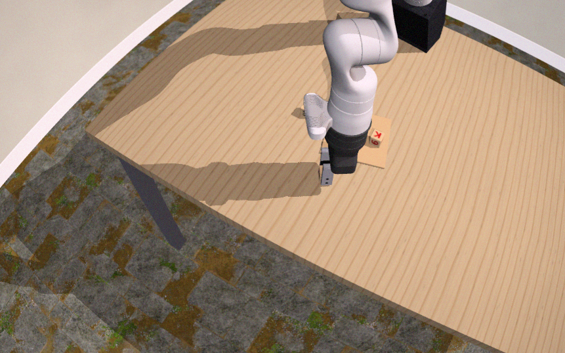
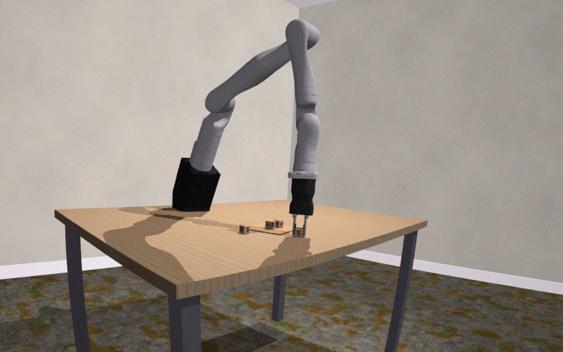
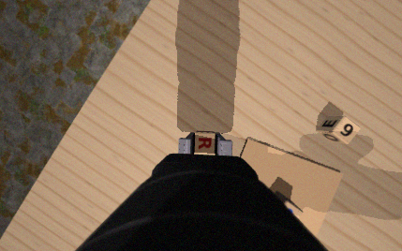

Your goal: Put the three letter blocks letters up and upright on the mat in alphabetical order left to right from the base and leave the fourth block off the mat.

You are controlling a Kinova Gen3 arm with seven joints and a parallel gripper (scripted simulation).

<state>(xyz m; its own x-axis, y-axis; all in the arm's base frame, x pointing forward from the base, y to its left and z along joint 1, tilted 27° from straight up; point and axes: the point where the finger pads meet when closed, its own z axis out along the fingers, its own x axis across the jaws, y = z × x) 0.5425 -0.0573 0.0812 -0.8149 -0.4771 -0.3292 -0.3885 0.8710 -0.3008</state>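
Now: hand 13 cm past the tan mat, 3 cm to the right of it and 2 cm above it. Round my hand: block 14 cm behind, 9 cm to the right, 1 cm below.
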